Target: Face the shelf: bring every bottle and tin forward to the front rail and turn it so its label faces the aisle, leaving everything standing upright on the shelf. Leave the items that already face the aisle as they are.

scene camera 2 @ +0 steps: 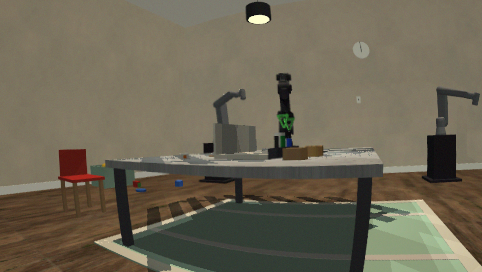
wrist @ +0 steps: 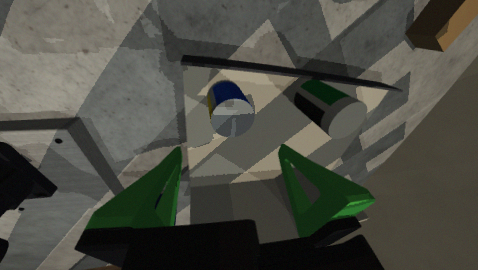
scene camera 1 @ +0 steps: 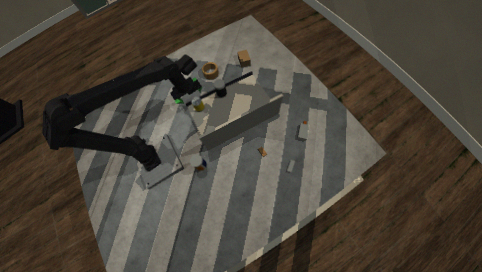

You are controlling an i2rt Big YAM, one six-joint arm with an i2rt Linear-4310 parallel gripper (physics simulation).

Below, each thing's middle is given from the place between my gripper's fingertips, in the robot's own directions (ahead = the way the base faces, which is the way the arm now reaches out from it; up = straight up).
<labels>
The shelf (scene camera 2: 231,141) lies 150 mm ahead of my hand, 110 mm to the right of it and 60 mm below it. Also, from my hand: shelf board (scene camera 1: 246,94) (150 mm ahead, 140 mm below, 110 mm to the right); dark front rail (wrist: 187,60) (170 mm ahead, 130 mm below, 30 mm to the left); grey shelf back panel (scene camera 1: 211,139) (250 mm to the right, 140 mm ahead, 60 mm below).
</labels>
